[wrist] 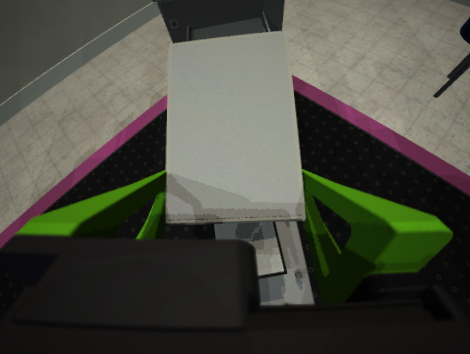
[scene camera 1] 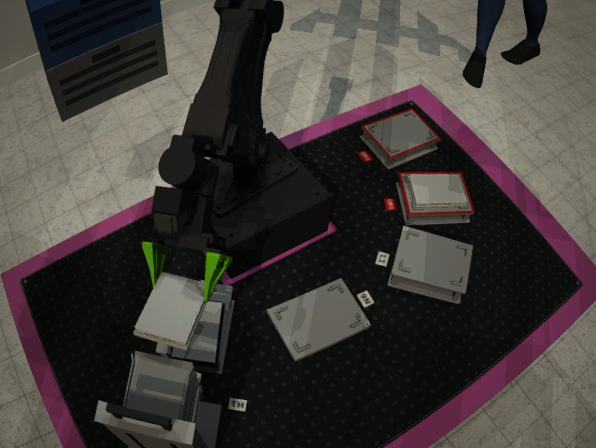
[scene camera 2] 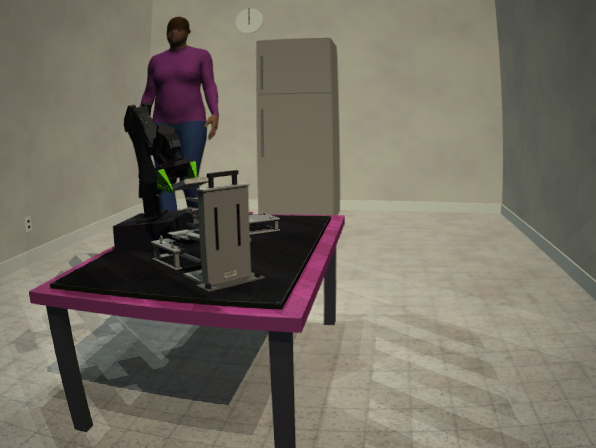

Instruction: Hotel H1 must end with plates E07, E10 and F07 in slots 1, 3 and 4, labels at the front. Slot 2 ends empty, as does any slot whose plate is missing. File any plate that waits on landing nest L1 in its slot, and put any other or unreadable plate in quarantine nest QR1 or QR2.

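Observation:
My gripper is shut on a pale plate, with a green finger at each long side. The plate is held in the air and slightly tilted, its far end toward hotel H1. No label is readable on it. The hotel's slot contents cannot be made out. Landing nest L1 has no plate on it. A pale plate lies on the nearer red-rimmed quarantine nest; the farther quarantine nest is bare. Their small red labels are hard to read.
A flat grey nest labelled N6 lies mid-table. A low grey stand with small pins and a dark-framed panel is beside and below the held plate. The hotel has a raised top handle. A person stands behind the table.

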